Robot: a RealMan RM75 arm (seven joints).
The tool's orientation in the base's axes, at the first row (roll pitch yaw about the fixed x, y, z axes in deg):
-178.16 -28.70 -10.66
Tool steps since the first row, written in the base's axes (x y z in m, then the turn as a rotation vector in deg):
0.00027 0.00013 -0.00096 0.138 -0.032 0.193
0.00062 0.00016 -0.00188 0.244 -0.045 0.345
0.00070 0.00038 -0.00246 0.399 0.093 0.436
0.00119 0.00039 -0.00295 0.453 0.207 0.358
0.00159 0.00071 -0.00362 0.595 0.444 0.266
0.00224 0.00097 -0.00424 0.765 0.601 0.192
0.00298 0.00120 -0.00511 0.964 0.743 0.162
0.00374 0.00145 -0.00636 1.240 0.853 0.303
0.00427 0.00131 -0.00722 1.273 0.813 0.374
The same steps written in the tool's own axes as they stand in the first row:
-0.00025 -0.00015 0.00096 0.217 0.003 -0.101
-0.00039 -0.00021 0.00194 0.383 -0.007 -0.183
-0.00064 -0.00042 0.00247 0.538 -0.172 -0.197
-0.00045 -0.00050 0.00313 0.529 -0.291 -0.109
-0.00048 -0.00087 0.00389 0.569 -0.546 0.026
-0.00026 -0.00122 0.00473 0.654 -0.727 0.163
-0.00008 -0.00154 0.00583 0.788 -0.900 0.276
-0.00007 -0.00188 0.00728 1.076 -1.059 0.278
0.00000 -0.00181 0.00829 1.145 -1.027 0.234

